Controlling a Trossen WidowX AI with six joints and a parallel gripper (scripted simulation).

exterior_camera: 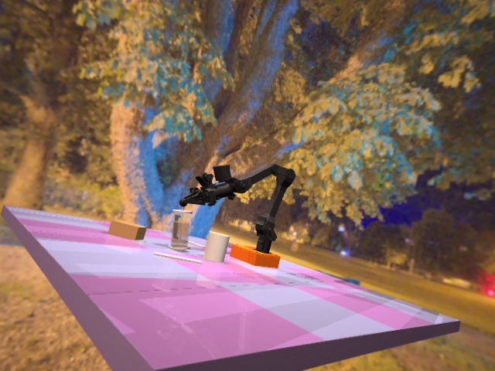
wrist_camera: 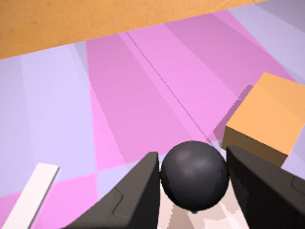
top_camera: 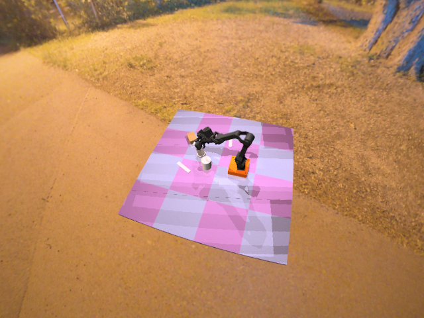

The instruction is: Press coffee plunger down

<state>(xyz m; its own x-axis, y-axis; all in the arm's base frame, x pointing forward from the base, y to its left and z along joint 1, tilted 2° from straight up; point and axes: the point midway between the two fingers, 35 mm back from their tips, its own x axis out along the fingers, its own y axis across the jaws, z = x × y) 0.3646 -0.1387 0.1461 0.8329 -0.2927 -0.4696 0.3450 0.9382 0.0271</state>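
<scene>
My gripper tip is 9 cm above the glass coffee press, 3 cm past it and 1 cm to the left of it. Round my gripper tip: tan block 16 cm to the right, 15 cm below, 9 cm ahead.
</scene>
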